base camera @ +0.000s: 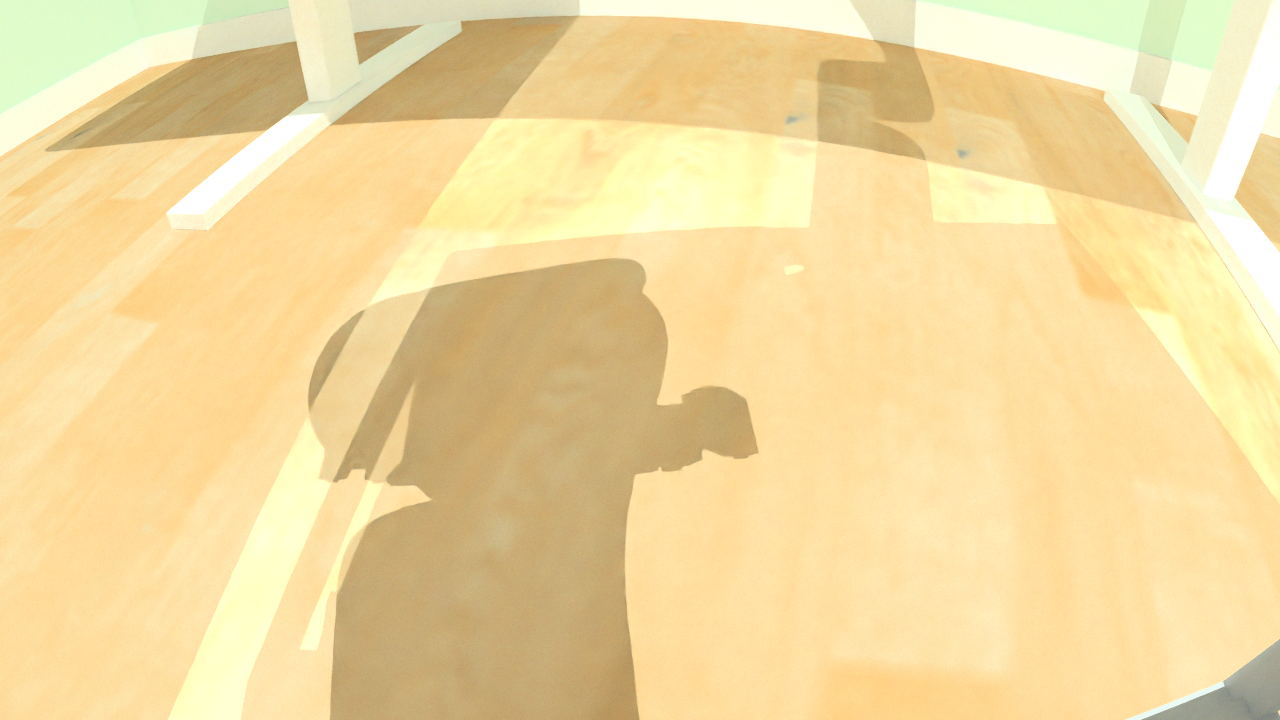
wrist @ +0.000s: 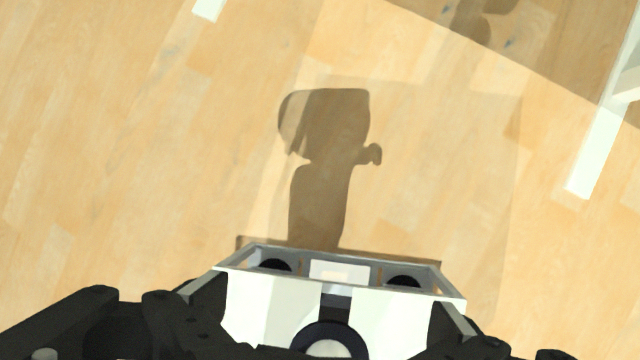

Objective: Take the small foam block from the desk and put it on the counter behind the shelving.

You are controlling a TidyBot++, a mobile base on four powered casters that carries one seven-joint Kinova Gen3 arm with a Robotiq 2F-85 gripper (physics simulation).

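Frame: origin at the arm's base, x right, y back, z down, level; millimetres.
Seen in the pictures: gripper, between the fingertips: (wrist: 326,309).
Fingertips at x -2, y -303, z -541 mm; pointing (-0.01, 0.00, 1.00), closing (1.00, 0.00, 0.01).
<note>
Pixels of each thing's top centre, then the offset from my fingertips to it. "*": a spot on its surface instead. Level surfaces: height alone.
- desk's white left leg, a spot on its surface: (base camera: 324,53) * dx -380, dy -783, dz +833 mm
- right leg, a spot on its surface: (base camera: 1239,98) * dx +749, dy -384, dz +778 mm
- wooden floor, height of its surface: dz +937 mm
The yellow foam block, the desk top, the shelving and the counter do not show in either view. The desk's white left leg (base camera: 324,53) and its foot (base camera: 259,165) (wrist: 209,8) stand at upper left in the base camera view. The right leg (base camera: 1239,98) is at upper right there, and the right foot (wrist: 592,155) is at the right of the wrist view. My gripper (wrist: 326,309) is open, fingers wide apart with no object between them. It points down above the front of my own base, well away from the desk feet.
The white and grey housing of my base (wrist: 270,305) lies below the fingers in the wrist view. My arm's shadow (base camera: 519,402) (wrist: 320,200) falls on the wooden floor (base camera: 895,447) (wrist: 125,200). A pale green wall with a white baseboard (base camera: 733,19) runs behind the desk legs.
</note>
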